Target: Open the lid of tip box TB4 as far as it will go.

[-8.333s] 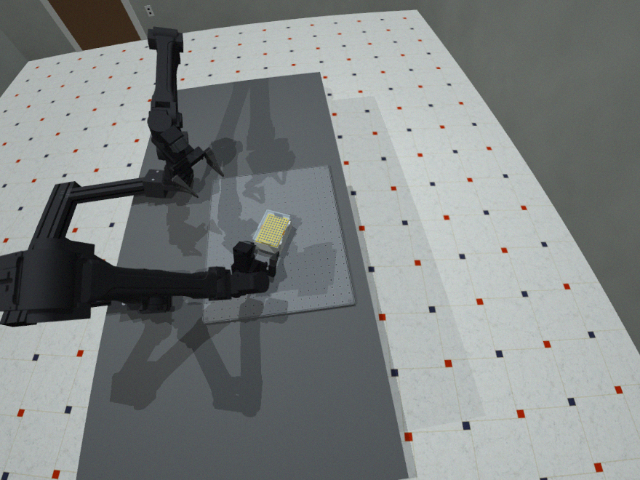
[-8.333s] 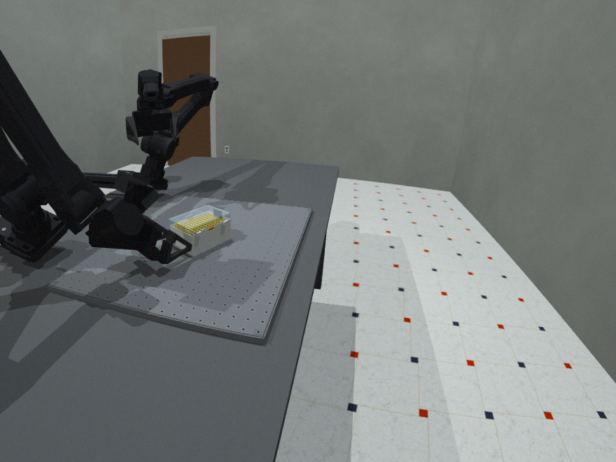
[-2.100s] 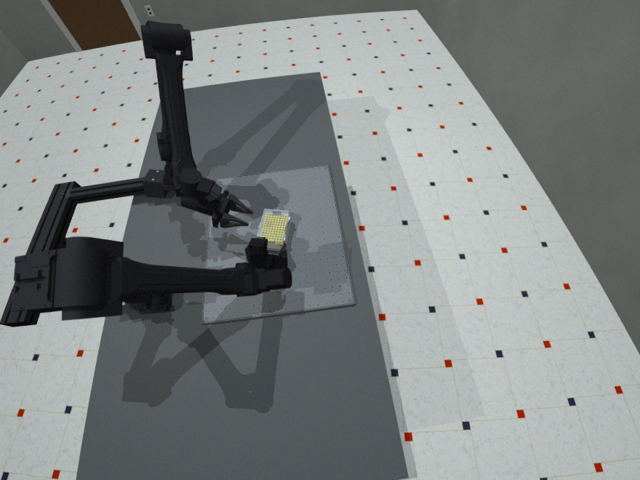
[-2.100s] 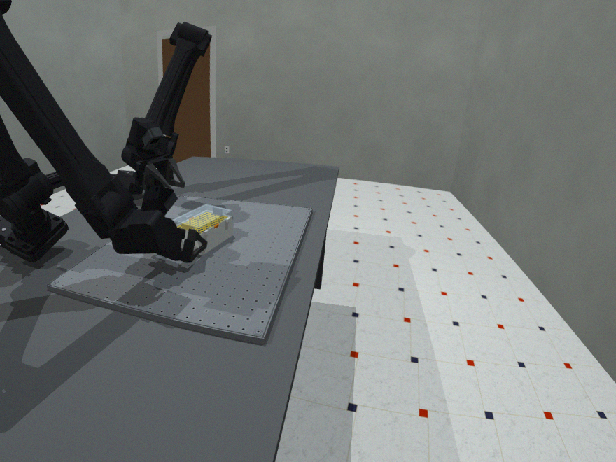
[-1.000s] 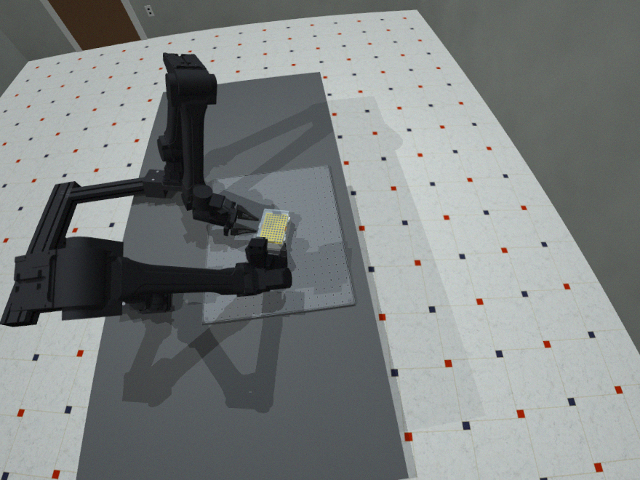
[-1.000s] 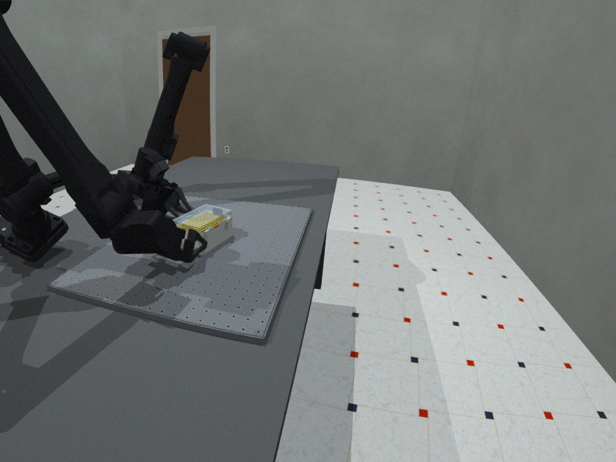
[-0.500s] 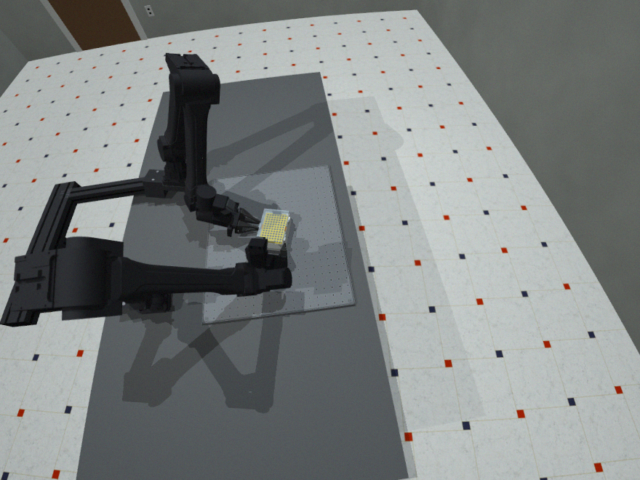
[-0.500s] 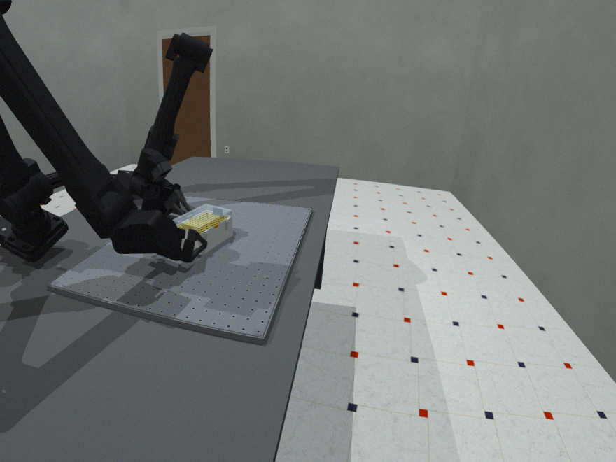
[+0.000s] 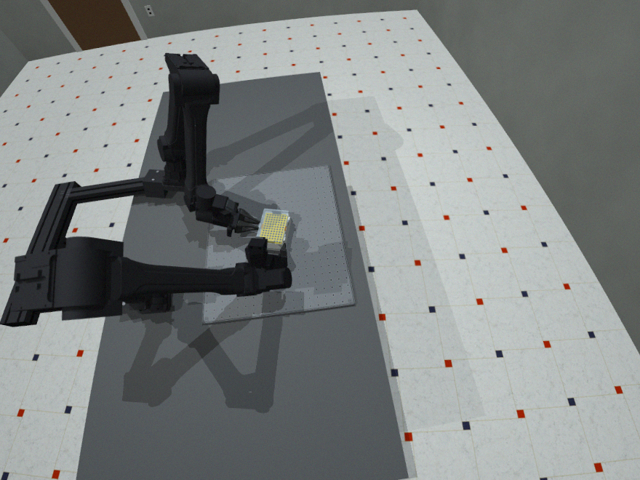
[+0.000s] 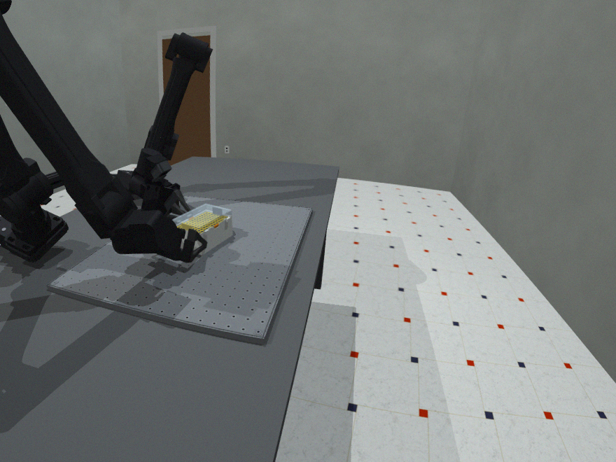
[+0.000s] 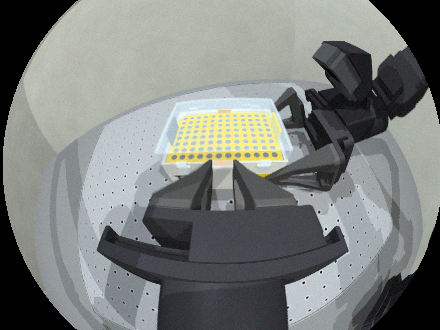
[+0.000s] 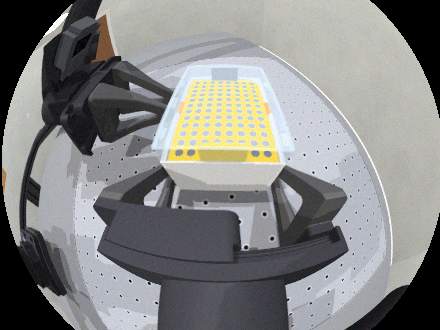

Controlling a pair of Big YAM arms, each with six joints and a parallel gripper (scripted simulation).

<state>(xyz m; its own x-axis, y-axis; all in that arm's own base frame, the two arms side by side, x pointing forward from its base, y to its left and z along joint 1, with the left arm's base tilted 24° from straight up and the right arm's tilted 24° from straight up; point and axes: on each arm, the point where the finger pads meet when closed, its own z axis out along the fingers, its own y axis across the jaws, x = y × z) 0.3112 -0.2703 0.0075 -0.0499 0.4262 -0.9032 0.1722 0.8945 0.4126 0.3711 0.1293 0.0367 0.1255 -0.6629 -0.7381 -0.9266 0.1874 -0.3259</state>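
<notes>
The clear lid lies 5 cm ahead of my left hand and 1 cm to the right of it. Round my left hand: yellow insert (5 cm ahead, 1 cm to the right); tip box TB4 (5 cm ahead, 1 cm to the right, 1 cm below).
Right now my right hand is 1 cm short of the tip box TB4, 5 cm to the right of it and 2 cm below it. Round my right hand: yellow insert (1 cm ahead, 5 cm to the left, 3 cm above); clear lid (1 cm ahead, 5 cm to the left, 3 cm above).
</notes>
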